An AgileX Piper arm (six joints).
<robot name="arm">
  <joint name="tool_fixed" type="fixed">
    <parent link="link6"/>
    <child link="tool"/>
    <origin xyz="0 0 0" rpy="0 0 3.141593"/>
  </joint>
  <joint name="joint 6" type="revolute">
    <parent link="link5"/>
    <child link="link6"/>
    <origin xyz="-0.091 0 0" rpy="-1.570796 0 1.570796"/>
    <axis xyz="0 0 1"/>
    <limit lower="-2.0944" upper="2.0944"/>
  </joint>
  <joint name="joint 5" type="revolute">
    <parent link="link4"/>
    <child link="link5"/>
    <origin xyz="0 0 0" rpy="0 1.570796 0"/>
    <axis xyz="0 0 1"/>
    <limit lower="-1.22" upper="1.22"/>
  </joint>
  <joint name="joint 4" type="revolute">
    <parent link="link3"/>
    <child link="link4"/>
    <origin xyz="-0.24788 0.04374 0" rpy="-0.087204 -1.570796 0"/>
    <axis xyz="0 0 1"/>
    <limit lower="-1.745" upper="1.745"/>
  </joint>
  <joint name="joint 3" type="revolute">
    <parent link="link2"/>
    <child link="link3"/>
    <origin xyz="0.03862 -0.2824 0" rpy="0 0 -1.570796"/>
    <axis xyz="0 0 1"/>
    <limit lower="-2.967" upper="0"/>
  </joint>
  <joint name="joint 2" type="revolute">
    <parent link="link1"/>
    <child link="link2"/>
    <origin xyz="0 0 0" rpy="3.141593 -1.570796 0"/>
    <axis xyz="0 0 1"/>
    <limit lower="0" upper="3.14"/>
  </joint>
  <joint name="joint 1" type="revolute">
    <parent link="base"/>
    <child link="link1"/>
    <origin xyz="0 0 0.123" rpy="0 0 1.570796"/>
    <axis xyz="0 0 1"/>
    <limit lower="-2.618" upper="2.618"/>
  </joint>
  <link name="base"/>
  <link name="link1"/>
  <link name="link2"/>
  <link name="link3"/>
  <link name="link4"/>
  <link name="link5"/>
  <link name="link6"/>
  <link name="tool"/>
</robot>
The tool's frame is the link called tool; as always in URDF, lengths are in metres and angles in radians.
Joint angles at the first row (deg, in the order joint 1, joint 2, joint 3, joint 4, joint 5, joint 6):
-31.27 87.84 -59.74 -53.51 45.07 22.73
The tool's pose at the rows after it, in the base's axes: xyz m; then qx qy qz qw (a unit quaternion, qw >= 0):
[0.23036 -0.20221 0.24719 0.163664 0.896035 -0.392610 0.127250]
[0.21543 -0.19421 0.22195 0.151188 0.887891 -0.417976 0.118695]
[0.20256 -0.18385 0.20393 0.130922 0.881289 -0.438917 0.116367]
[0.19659 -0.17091 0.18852 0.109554 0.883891 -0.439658 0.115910]
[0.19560 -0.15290 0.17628 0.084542 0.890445 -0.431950 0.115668]
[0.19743 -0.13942 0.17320 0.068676 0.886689 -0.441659 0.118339]
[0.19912 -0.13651 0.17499 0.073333 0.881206 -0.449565 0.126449]
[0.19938 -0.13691 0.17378 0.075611 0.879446 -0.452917 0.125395]
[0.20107 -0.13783 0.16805 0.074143 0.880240 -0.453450 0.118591]
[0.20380 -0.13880 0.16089 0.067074 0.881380 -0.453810 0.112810]
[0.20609 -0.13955 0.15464 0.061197 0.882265 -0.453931 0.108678]
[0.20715 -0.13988 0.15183 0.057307 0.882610 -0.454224 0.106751]
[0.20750 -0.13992 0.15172 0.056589 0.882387 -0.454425 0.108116]
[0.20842 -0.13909 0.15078 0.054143 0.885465 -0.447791 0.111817]
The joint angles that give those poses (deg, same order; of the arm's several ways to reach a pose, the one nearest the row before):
-31.27 87.79 -54.50 -58.63 43.28 27.64
-30.71 87.26 -46.60 -69.69 41.87 38.74
-29.66 86.52 -39.98 -79.26 41.74 47.95
-27.66 86.44 -35.37 -84.02 41.61 53.42
-23.85 86.45 -31.96 -85.30 42.06 56.39
-19.93 86.39 -30.37 -86.32 44.60 58.92
-18.74 86.29 -30.30 -87.05 45.92 60.91
-18.67 86.75 -30.25 -87.59 46.44 61.83
-18.67 88.36 -30.26 -88.38 46.71 63.02
-18.67 90.35 -30.26 -89.94 46.72 64.51
-18.67 92.08 -30.26 -91.36 46.72 65.92
-18.67 92.85 -30.26 -92.09 46.72 66.49
-18.67 92.91 -30.26 -92.38 46.67 66.72
-18.67 92.91 -30.26 -92.43 45.69 66.76

